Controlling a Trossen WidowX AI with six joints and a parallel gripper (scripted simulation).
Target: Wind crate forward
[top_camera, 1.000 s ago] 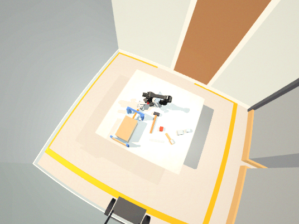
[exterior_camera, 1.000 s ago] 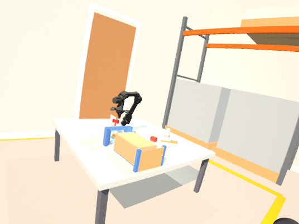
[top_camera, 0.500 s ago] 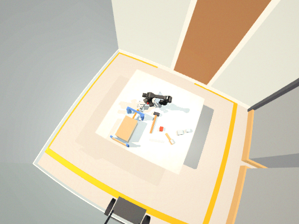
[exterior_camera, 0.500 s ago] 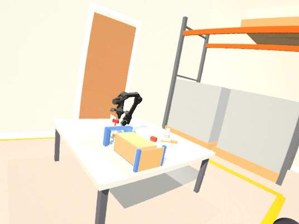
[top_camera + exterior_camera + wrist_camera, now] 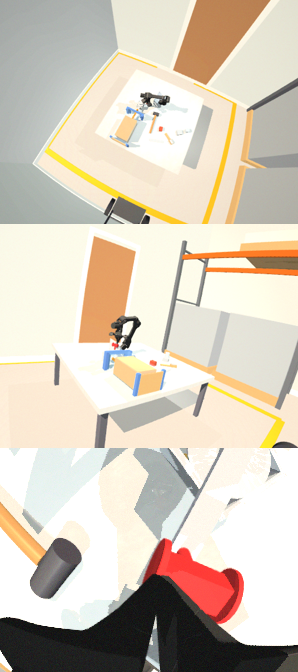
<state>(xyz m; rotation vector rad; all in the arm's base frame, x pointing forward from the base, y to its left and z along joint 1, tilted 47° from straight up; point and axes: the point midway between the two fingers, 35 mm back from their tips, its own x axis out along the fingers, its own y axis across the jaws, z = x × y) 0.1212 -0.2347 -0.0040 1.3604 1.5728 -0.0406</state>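
My gripper tip is 20 mm past the red grip, 10 mm to the left of it and 30 mm above it. Also, from my gripper tip: winch (110 mm to the right, 140 mm below); winch handle (10 mm behind, 40 mm to the right, 60 mm below); cubby (420 mm ahead, 130 mm to the right, 90 mm below).
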